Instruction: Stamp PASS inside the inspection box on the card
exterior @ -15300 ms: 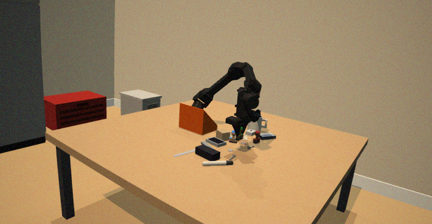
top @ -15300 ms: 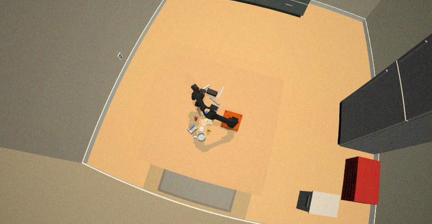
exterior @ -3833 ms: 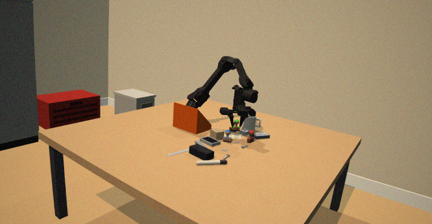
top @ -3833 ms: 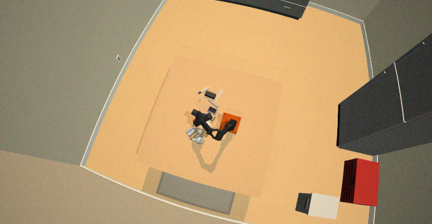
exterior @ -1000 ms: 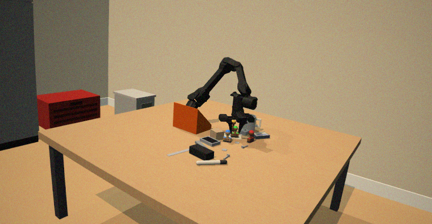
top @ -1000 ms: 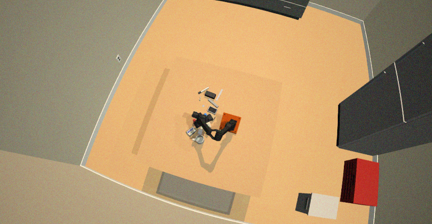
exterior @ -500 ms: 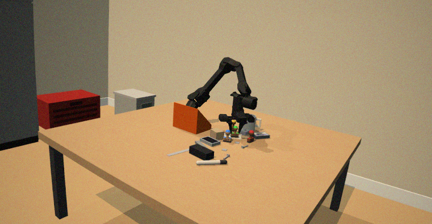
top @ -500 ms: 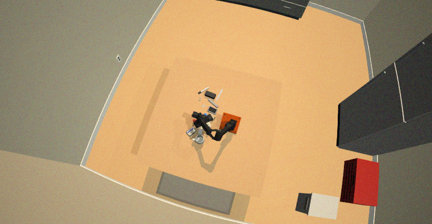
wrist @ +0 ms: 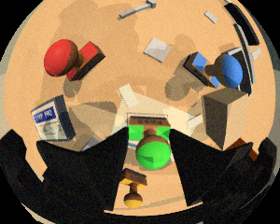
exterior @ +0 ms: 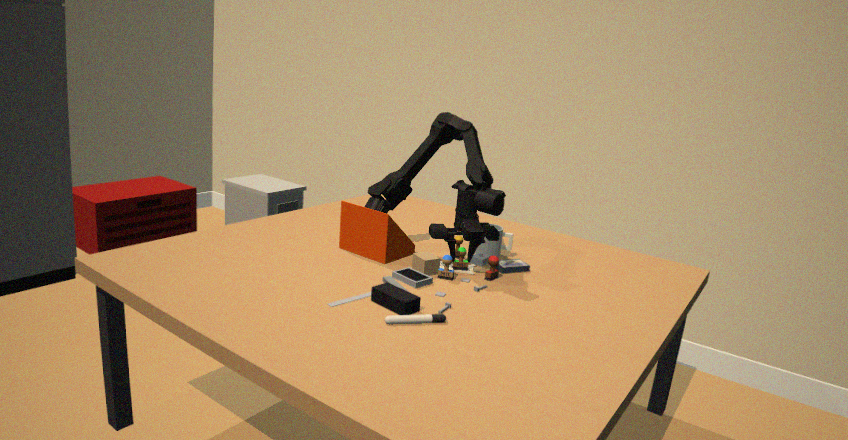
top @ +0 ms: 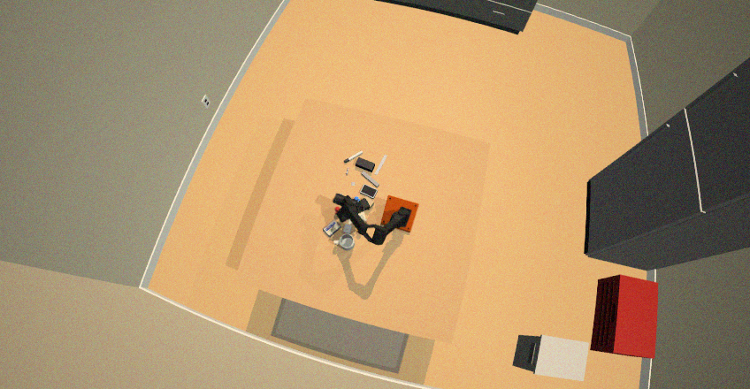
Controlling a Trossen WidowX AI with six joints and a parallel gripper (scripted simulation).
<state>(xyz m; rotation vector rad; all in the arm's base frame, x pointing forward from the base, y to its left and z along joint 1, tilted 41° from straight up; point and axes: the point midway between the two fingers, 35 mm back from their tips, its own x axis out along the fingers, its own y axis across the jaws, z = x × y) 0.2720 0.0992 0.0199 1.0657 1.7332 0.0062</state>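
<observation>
Now: gripper tip 2 cm past the card and 2 cm above it. Round my gripper tip: blue-knobbed stamp 2 cm ahead, 9 cm to the right; then green-knobbed stamp right at my gripper tip; then red-knobbed stamp 10 cm ahead, 1 cm to the left.
</observation>
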